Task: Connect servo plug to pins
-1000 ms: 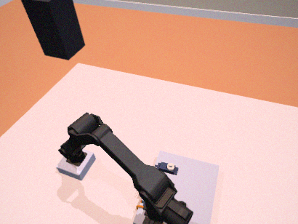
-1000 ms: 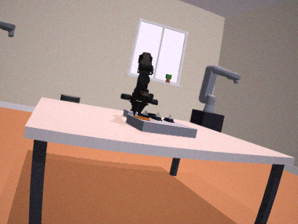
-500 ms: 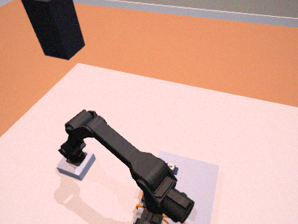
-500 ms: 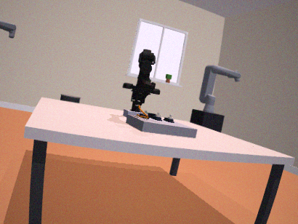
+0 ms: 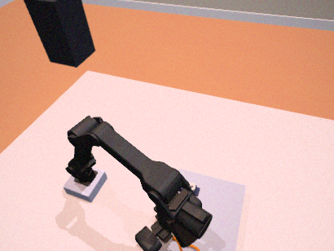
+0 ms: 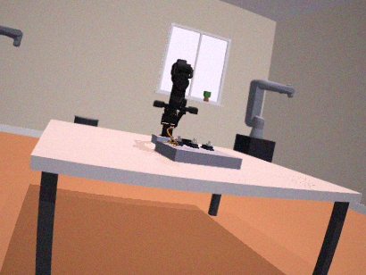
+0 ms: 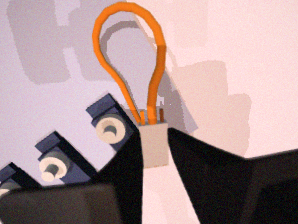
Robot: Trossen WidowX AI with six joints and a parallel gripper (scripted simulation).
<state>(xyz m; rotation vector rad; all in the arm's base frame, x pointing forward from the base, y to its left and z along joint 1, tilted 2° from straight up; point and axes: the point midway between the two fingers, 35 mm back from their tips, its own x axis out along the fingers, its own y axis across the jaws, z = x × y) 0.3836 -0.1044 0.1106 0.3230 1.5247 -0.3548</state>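
Right now the green band is 60 mm behind my gripper tip, 80 mm to the left of it and 40 mm below it. From my gripper tip the other things lie so: grey printed holder 90 mm ahead, 120 mm to the left, 90 mm below.
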